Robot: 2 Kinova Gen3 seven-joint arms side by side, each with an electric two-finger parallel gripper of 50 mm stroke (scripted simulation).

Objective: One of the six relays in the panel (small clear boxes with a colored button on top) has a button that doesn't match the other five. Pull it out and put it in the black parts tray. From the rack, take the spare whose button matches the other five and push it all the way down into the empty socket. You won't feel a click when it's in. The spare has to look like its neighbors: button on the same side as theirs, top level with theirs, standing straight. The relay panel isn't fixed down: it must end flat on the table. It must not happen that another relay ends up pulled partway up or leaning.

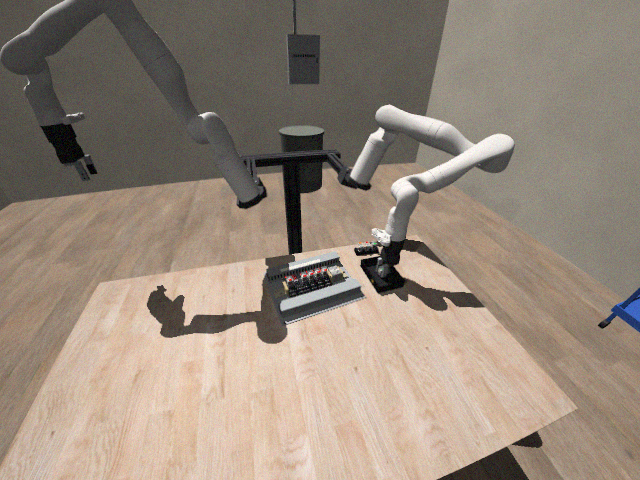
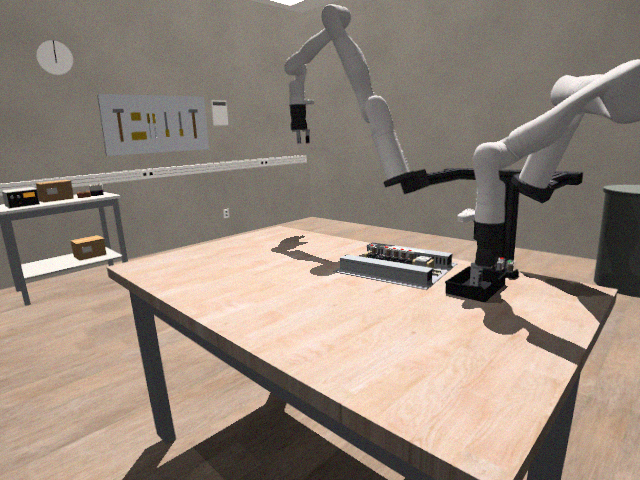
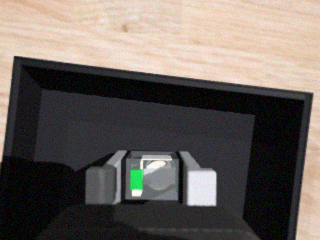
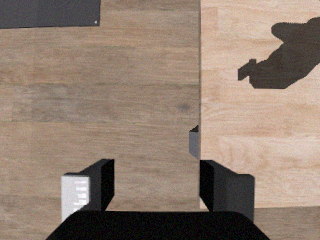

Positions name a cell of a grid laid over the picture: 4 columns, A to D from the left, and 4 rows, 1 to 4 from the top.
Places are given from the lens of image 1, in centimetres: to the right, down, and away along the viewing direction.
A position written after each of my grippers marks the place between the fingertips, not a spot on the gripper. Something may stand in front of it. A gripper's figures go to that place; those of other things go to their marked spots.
my right gripper (image 1: A2): -79, -22, 78
relay panel (image 1: B3): -2, 20, 84
